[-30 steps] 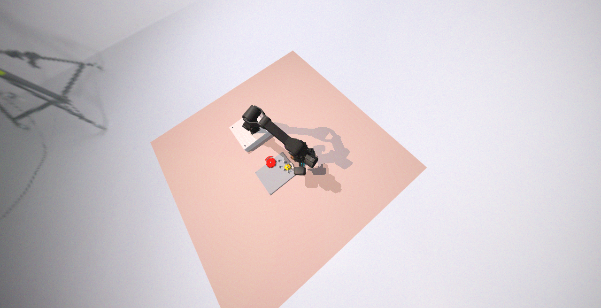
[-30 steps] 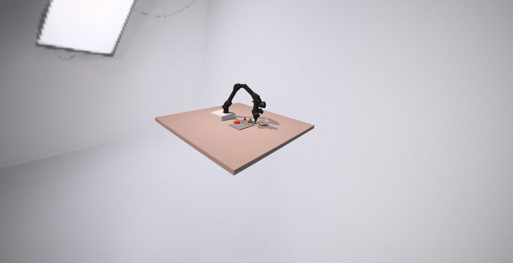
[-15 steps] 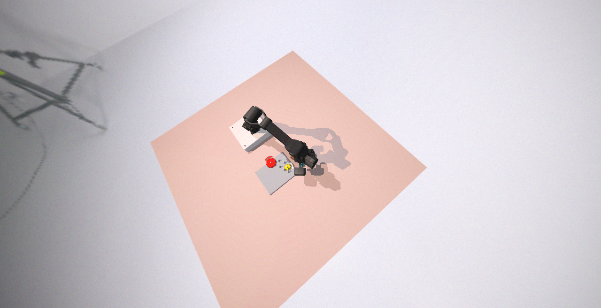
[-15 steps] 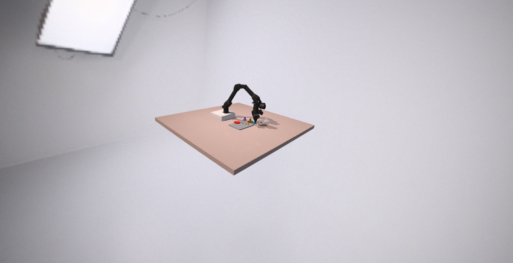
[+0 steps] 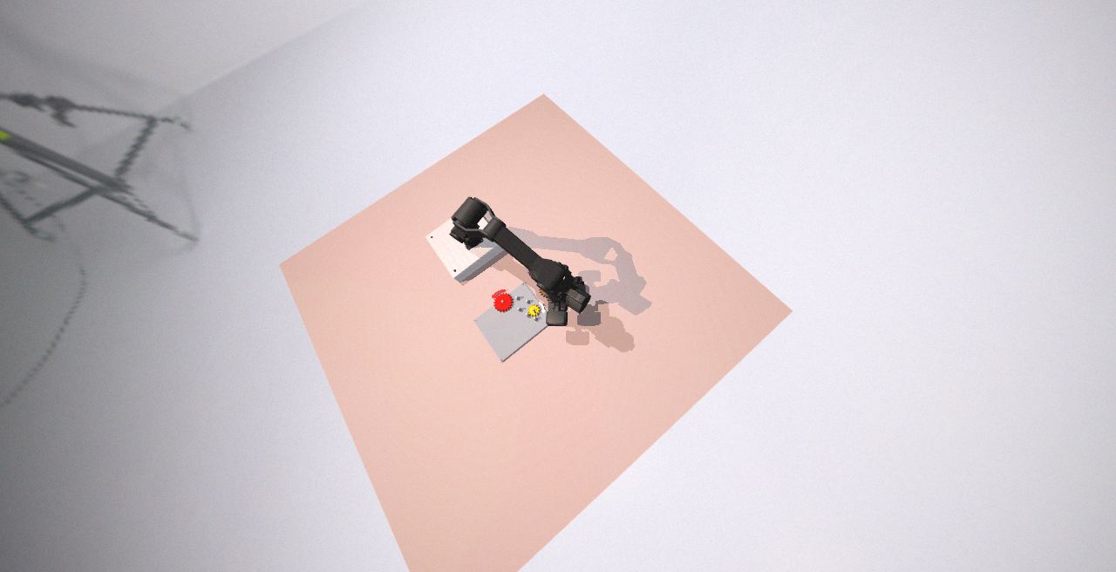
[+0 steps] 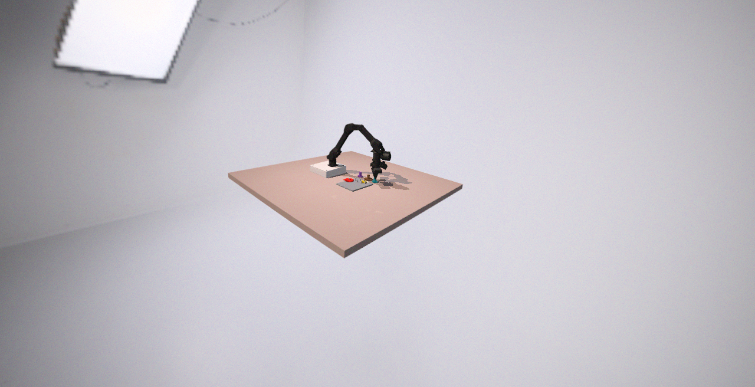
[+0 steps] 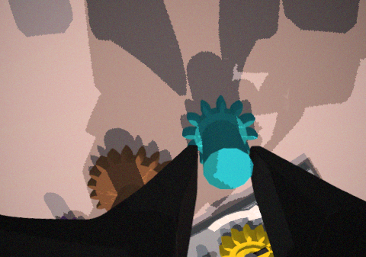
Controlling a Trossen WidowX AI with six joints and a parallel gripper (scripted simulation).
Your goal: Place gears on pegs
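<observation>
My gripper tip is 160 mm to the left of the red gear, 100 mm past it and 10 mm above it. The rest, counted from my gripper tip: teal gear (10 mm below); white arrow (60 mm to the right, 20 mm below, 20 mm behind); brown gear (70 mm behind, 10 mm to the right, 10 mm below).
</observation>
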